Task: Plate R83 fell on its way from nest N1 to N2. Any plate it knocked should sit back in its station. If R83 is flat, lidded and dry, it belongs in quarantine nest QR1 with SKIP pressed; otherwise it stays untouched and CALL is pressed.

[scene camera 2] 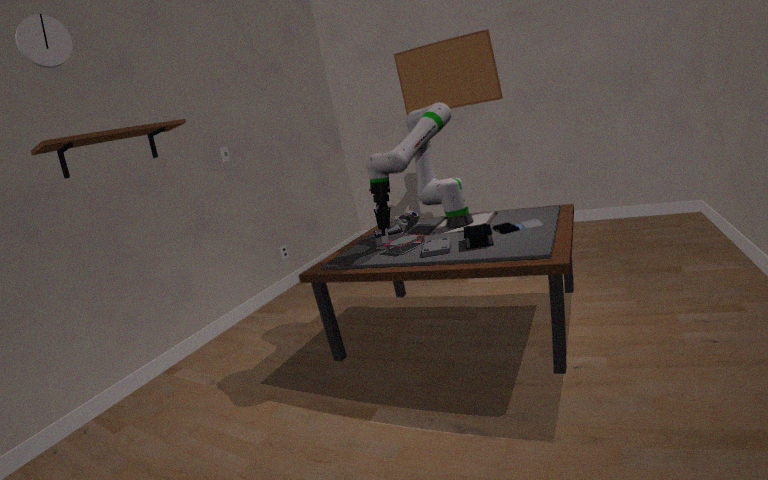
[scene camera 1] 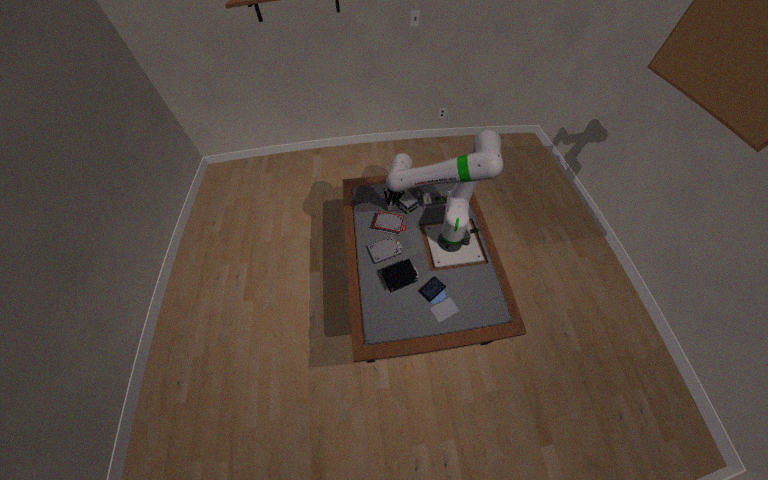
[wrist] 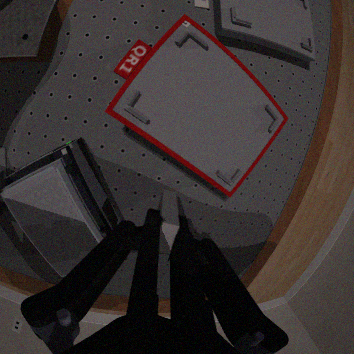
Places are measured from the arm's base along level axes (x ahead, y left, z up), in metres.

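Pixels of known places: gripper, fingertip midpoint: point(scene camera 2: 385, 242) point(scene camera 1: 389, 208) point(wrist: 165, 202); arm's base, link origin: point(scene camera 2: 459, 224) point(scene camera 1: 450, 241).
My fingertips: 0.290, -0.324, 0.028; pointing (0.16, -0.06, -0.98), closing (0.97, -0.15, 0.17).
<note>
For each thing: its top centre in the pictures, then the offset to it from my fingertips, as dx, dy, dz.
- Nest QR1, top centre: point(wrist: 215, 109) point(scene camera 2: 404, 238) point(scene camera 1: 389, 220) +0.032, +0.108, +0.018
- second grey nest, top centre: point(wrist: 276, 4) point(scene camera 2: 436, 243) point(scene camera 1: 384, 248) +0.109, +0.277, +0.000
- button panel, top centre: point(scene camera 2: 405, 214) point(scene camera 1: 440, 193) -0.335, +0.019, +0.056
- black-edged unit, top centre: point(wrist: 55, 233) point(scene camera 2: 387, 228) point(scene camera 1: 406, 197) -0.118, -0.020, +0.041
- black box, top centre: point(scene camera 2: 477, 228) point(scene camera 1: 400, 272) +0.071, +0.462, +0.034
- dark tablet-like item, top centre: point(scene camera 2: 505, 226) point(scene camera 1: 432, 288) -0.078, +0.579, -0.014
- pale card, top centre: point(scene camera 2: 531, 223) point(scene camera 1: 444, 309) -0.101, +0.705, -0.020
My gripper point(scene camera 1: 391, 200) point(scene camera 2: 384, 233) point(wrist: 165, 202) is shut and empty, its fingertips low between nest QR1 and a grey-topped, black-edged unit. Nest QR1 point(scene camera 1: 389, 221) point(scene camera 2: 403, 244) point(wrist: 200, 100) has a red border, a red label and four corner brackets; no plate shows in it. A second grey nest point(scene camera 1: 384, 249) point(scene camera 2: 436, 246) point(wrist: 270, 22) with brackets stands beside QR1; its label is cut off in the wrist view. The button panel point(scene camera 1: 428, 198) point(scene camera 2: 408, 217) stands behind the unit; its labels are unreadable. I cannot identify plate R83 or its state.
The black-edged unit point(scene camera 1: 408, 203) point(wrist: 55, 200) is close to my fingers in the wrist view. A black box point(scene camera 1: 399, 275) point(scene camera 2: 478, 234), a dark tablet-like item point(scene camera 1: 432, 288) point(scene camera 2: 505, 227) and a pale card point(scene camera 1: 444, 309) point(scene camera 2: 532, 223) lie further along. The arm stands on a wood-edged white board point(scene camera 1: 458, 258).
</note>
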